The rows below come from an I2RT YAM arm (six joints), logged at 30 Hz.
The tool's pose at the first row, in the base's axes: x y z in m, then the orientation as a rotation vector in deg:
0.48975, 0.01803, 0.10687, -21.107, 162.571, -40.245
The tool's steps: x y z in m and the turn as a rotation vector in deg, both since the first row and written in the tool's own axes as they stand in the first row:
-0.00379, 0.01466, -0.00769, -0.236, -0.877, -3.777
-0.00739, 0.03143, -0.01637, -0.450, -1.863, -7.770
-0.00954, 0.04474, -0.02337, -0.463, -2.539, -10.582
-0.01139, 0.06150, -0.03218, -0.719, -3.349, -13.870
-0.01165, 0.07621, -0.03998, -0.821, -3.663, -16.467
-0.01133, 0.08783, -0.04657, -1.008, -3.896, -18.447
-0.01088, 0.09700, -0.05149, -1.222, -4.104, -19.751
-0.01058, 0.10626, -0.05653, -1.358, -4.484, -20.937
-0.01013, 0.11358, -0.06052, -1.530, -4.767, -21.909
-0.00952, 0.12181, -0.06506, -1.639, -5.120, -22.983
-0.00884, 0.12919, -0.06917, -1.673, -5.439, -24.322
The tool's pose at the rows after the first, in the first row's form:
0.48864, 0.03498, 0.10701, -26.807, 161.814, -40.290
0.48670, 0.05410, 0.10697, -32.812, 160.749, -40.316
0.48446, 0.06913, 0.10695, -36.994, 159.838, -40.504
0.48083, 0.08780, 0.10680, -41.901, 158.738, -40.350
0.47633, 0.10383, 0.10656, -45.699, 158.044, -40.472
0.47217, 0.11653, 0.10668, -48.608, 157.515, -40.402
0.46877, 0.12637, 0.10650, -50.541, 157.128, -40.201
0.46546, 0.13639, 0.10640, -52.303, 156.548, -40.021
0.46264, 0.14425, 0.10630, -53.751, 156.114, -39.796
0.45937, 0.15308, 0.10622, -55.334, 155.546, -39.643
0.45629, 0.16097, 0.10617, -57.275, 154.892, -39.635

